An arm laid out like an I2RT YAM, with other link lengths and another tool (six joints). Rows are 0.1 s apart.
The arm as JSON. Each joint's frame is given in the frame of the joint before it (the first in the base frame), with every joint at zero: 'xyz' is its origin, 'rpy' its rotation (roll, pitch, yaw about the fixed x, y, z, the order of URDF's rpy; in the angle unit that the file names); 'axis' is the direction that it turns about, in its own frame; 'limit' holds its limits. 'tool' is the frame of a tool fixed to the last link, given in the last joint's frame.
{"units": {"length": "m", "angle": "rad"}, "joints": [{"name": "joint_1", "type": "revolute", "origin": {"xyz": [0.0, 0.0, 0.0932], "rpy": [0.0, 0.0, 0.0]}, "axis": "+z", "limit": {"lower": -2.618, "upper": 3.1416}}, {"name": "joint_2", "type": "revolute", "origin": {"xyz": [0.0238, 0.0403, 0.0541], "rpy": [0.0, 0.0, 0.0]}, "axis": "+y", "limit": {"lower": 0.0, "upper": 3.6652}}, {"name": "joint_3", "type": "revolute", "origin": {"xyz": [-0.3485, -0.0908, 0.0], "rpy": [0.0, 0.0, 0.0]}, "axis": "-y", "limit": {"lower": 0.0, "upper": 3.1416}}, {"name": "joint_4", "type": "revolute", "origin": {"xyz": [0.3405, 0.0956, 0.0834], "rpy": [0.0, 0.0, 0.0]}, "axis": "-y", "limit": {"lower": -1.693, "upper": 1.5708}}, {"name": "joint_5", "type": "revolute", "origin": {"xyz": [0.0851, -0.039, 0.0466], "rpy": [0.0, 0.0, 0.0]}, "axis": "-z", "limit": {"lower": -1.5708, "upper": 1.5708}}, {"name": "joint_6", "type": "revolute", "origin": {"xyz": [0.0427, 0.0, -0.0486], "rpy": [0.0, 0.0, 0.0]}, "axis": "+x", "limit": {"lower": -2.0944, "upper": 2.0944}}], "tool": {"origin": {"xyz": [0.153, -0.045, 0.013], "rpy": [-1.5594, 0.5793, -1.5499]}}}
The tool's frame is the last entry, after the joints.
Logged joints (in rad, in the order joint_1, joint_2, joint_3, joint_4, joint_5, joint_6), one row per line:
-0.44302 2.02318 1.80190 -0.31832 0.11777 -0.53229
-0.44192 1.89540 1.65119 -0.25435 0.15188 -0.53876
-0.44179 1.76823 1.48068 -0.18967 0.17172 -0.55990
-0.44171 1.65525 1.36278 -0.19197 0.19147 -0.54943
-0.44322 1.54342 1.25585 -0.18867 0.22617 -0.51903
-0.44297 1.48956 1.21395 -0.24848 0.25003 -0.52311
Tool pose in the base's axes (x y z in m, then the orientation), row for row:
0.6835 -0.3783 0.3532 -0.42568 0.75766 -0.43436 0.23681
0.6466 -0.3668 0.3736 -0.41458 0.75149 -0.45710 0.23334
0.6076 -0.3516 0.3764 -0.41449 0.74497 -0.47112 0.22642
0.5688 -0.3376 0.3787 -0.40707 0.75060 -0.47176 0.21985
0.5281 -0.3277 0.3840 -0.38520 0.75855 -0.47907 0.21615
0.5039 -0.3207 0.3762 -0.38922 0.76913 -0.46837 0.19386
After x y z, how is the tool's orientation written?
As a quaternion, x y z w.
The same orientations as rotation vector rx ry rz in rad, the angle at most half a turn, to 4 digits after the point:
-1.1670 2.0771 -1.1908
-1.1386 2.0639 -1.2554
-1.1425 2.0534 -1.2986
-1.1259 2.0761 -1.3049
-1.0675 2.1022 -1.3277
-1.0916 2.1571 -1.3136

